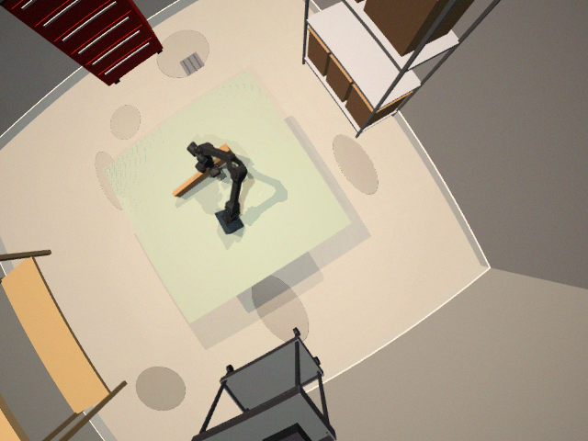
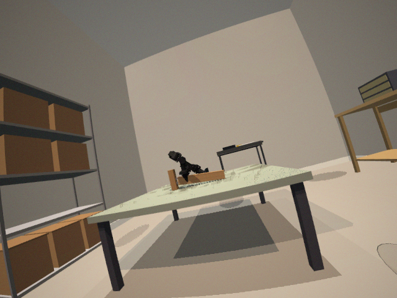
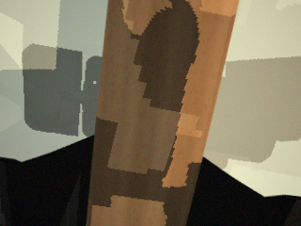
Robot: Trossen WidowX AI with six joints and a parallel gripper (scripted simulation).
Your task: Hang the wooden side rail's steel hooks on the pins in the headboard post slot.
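The headboard post lies 10 mm behind my gripper tip, 120 mm to the right of it and 40 mm above it.
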